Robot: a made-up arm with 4 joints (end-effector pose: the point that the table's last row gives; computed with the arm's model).
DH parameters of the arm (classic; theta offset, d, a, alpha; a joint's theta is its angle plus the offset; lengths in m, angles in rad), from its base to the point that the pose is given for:
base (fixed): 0 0 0 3.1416
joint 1: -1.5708 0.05 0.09 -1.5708
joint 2: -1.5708 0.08 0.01 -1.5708
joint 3: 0 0.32 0.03 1.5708
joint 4: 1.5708 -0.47 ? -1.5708
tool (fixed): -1.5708 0.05 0 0
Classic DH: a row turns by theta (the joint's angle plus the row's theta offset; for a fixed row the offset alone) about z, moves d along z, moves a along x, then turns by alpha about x.
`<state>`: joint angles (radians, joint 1 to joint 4).
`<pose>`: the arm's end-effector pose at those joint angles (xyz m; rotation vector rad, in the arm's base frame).
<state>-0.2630 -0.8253 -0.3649 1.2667</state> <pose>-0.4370 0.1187 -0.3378 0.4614 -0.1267 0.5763</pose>
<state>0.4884 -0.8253 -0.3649 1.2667</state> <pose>-0.2383 0.3850 -0.3378 0.3777 -0.2835 -0.1609</pose>
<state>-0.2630 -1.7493 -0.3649 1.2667</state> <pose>-0.3630 -0.1562 -0.3337 -0.4752 -0.0864 0.6256</pose>
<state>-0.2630 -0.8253 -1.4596 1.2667</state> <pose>-0.0474 -0.0606 -0.5911 0.4679 -0.7051 1.5190</pose>
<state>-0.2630 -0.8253 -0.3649 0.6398</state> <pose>-0.4425 0.1585 -0.4006 -0.1474 -0.2958 0.5050</pose>
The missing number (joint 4, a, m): 0.11
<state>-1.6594 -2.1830 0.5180 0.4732</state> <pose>-0.0646 -0.3032 -0.5336 -1.2407 -1.1455 0.6926</pose>
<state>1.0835 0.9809 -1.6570 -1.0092</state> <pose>0.7329 0.1433 0.0383 -0.5825 -0.9176 -2.3781</pose>
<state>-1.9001 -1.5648 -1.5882 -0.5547</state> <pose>0.3225 0.2514 -0.4927 -0.4547 2.5714 -1.4333</pose>
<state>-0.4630 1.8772 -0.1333 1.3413</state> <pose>-0.3495 -0.1900 0.2279 -3.0311 -0.5115 0.0799</pose>
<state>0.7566 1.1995 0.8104 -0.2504</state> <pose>-0.2185 0.1332 0.4768 1.0492 0.2503 -0.1240</pose>
